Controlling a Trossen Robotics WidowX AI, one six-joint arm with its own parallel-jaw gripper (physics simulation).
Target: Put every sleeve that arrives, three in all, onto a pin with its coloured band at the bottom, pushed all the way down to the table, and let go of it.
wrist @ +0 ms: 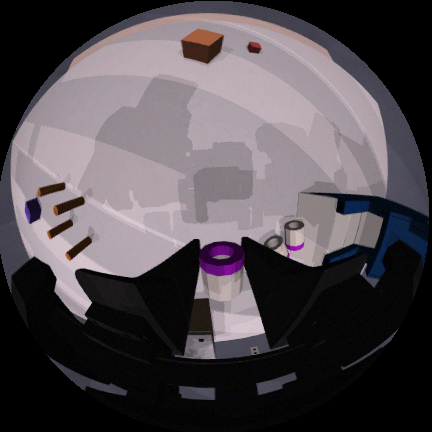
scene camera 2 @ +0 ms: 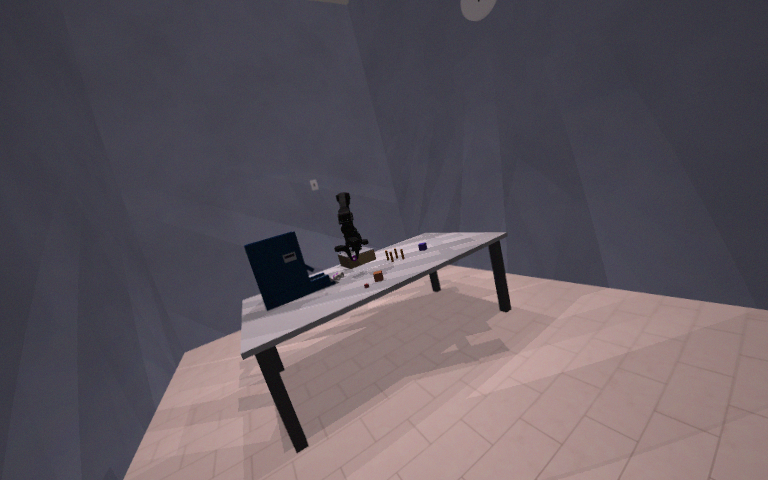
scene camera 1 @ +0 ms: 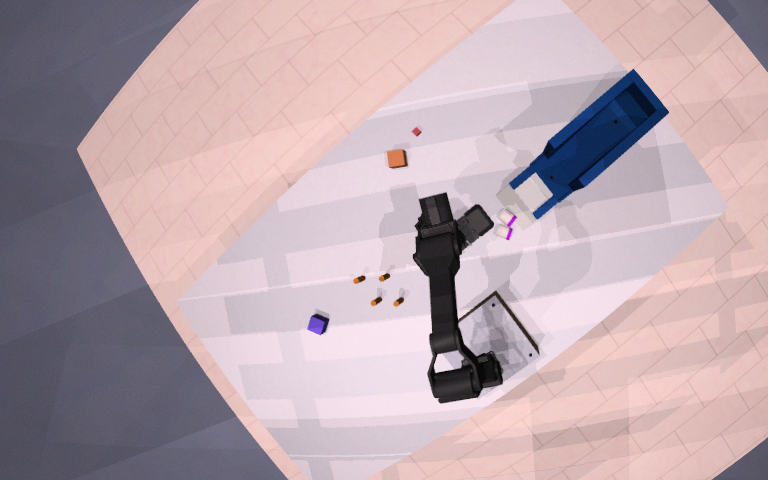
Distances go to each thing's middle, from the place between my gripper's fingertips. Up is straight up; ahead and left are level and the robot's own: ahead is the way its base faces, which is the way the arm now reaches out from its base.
Labels:
Now: hand 24 cm short of the orange block [wrist: 202, 45], 4 cm to the right of it and 6 cm above it. The rest, counted from my hand: blue dispenser [scene camera 1: 583, 149] 2 cm ahead, 32 cm to the right, 8 cm above.

